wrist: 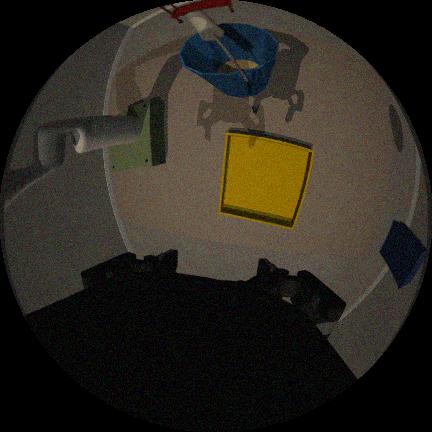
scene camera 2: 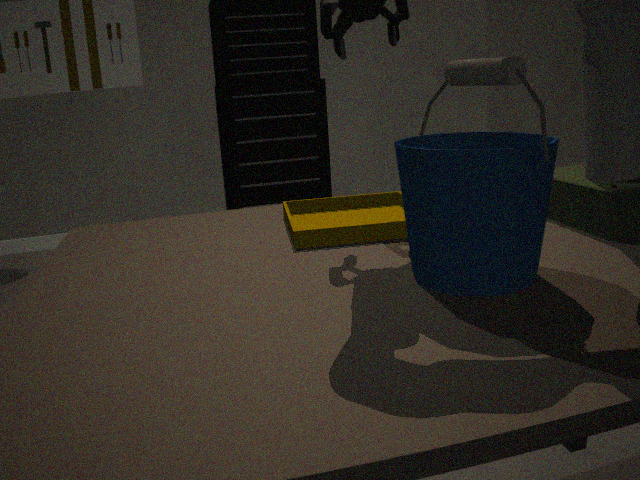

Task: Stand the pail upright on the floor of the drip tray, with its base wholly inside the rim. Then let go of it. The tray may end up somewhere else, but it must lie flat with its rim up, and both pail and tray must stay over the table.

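Where they show: gripper, between the fingertips: (wrist: 216, 263) (scene camera 2: 367, 50); arm's base, origin of its link: (wrist: 131, 129) (scene camera 2: 614, 175).
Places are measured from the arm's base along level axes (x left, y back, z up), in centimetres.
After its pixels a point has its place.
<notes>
A blue pail (scene camera 2: 475, 217) @(x 28.2, y -32.4, z 1.9 cm) (wrist: 262, 75) @(x 14.3, y -37.0, z 3.8 cm) stands upright on the table, its wire bail raised with a pale grip (scene camera 2: 484, 71) @(x 21.3, y -29.2, z 17.3 cm) (wrist: 204, 24) above the rim. The yellow drip tray (scene camera 2: 351, 236) @(x 1.6, y -43.9, z -6.7 cm) (wrist: 267, 177) @(x -9.2, y -43.0, z -7.5 cm) lies flat on the table with its rim up, apart from the pail. In the scene view the tray is behind the pail, which hides its right part. My gripper (scene camera 2: 367, 45) @(x -14.0, y -38.2, z 21.8 cm) (wrist: 216, 263) @(x -14.0, y -38.2, z 21.8 cm) is open and empty, high above the table; in the scene view its upper part is cut off by the frame edge.
The table (scene camera 2: 180, 335) @(x 31.7, y -65.0, z -7.9 cm) (wrist: 185, 200) @(x -23.6, y -19.4, z -7.9 cm) has a dark front edge. A green base plate (wrist: 132, 152) @(x -8.0, y -1.4, z -0.2 cm) with the arm's grey base (wrist: 107, 132) @(x -0.9, y -5.5, z 12.6 cm) stands at the table's left side in the wrist view. A dark blue object (wrist: 402, 252) is at the right edge. A black slatted cabinet (scene camera 2: 271, 103) stands behind.
</notes>
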